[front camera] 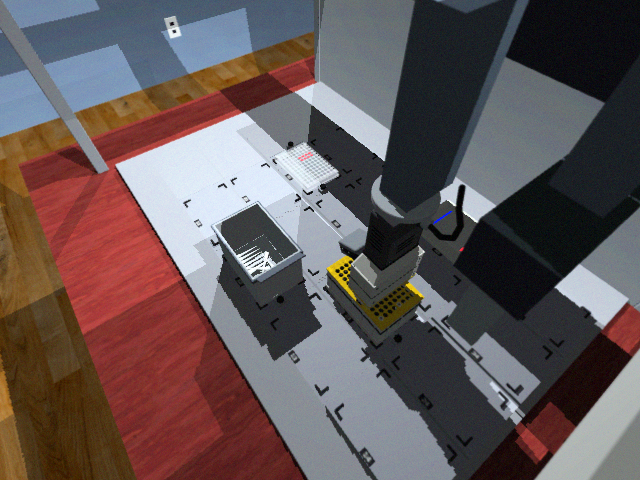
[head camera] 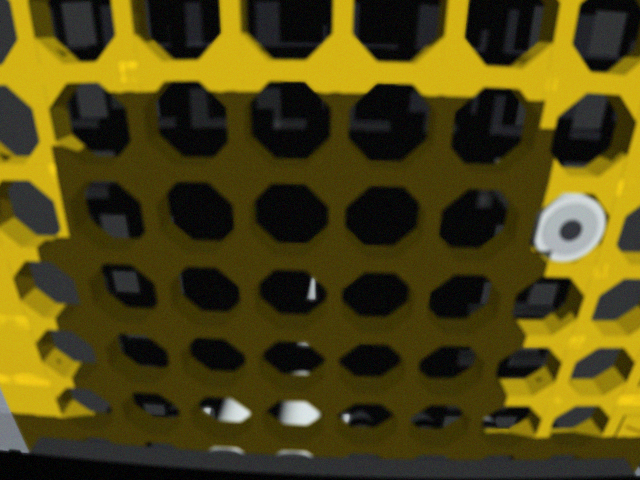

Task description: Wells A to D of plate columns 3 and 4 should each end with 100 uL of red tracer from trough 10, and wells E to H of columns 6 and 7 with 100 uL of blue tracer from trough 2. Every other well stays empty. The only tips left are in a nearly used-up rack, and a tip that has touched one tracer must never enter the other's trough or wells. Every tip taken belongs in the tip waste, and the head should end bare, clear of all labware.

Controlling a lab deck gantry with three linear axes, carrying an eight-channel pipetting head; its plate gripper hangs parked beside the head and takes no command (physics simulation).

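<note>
The pipetting head (front camera: pixel 390 258) is low over the yellow tip rack (front camera: pixel 336 271) (head camera: pixel 289 74); its nozzles are hidden. In the head camera view a white tip (head camera: pixel 570 227) stands at the right of the rack, and pale tip parts (head camera: pixel 298 413) show through near holes. The plate (front camera: pixel 323 173) has two short red rows in its wells. The tip waste (front camera: pixel 284 268) holds several white tips (front camera: pixel 255 260). The blue tracer (front camera: pixel 442 217) and a spot of red tracer (front camera: pixel 461 249) show in the partly hidden trough block. The plate gripper hangs right of the head; its fingertips cannot be made out.
The gantry's dark column (front camera: pixel 444 93) rises above the head. The gripper's dark block (front camera: pixel 511 248) covers part of the right deck. A black hook-shaped cable (front camera: pixel 459 211) hangs before the trough block. A grey upright (front camera: pixel 62 93) stands at the deck's far left corner.
</note>
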